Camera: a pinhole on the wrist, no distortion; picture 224 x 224 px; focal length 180.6 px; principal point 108.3 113.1 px. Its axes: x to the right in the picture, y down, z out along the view. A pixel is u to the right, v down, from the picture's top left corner.
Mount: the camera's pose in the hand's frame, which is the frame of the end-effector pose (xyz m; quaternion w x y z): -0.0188 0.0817 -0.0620 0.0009 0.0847 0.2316 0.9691
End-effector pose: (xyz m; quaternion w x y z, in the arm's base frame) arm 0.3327 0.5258 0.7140 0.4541 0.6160 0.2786 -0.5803
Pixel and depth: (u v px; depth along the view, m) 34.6 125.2 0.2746
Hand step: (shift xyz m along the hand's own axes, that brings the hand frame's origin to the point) 0.1375 0.1839 0.1691
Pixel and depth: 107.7 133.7 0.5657
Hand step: 0.0786 0.2779 0.4636
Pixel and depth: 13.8 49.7 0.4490
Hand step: 0.2808 0.4143 0.2231
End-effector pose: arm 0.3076 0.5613 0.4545 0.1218 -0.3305 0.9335 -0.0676
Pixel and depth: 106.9 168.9 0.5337
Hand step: 0.0793 0.1738 0.4802
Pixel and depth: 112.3 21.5 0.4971
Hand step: 0.0427 0.5303 0.2632
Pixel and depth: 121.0 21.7 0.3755
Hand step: 0.0099 0.4209 0.1868
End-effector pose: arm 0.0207 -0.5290 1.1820 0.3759 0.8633 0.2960 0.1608
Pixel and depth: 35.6 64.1 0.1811
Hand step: 0.0810 0.2038 0.0631
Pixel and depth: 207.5 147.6 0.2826
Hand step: -0.1233 0.1667 0.2359
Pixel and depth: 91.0 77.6 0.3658
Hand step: 0.0732 0.3086 0.2213
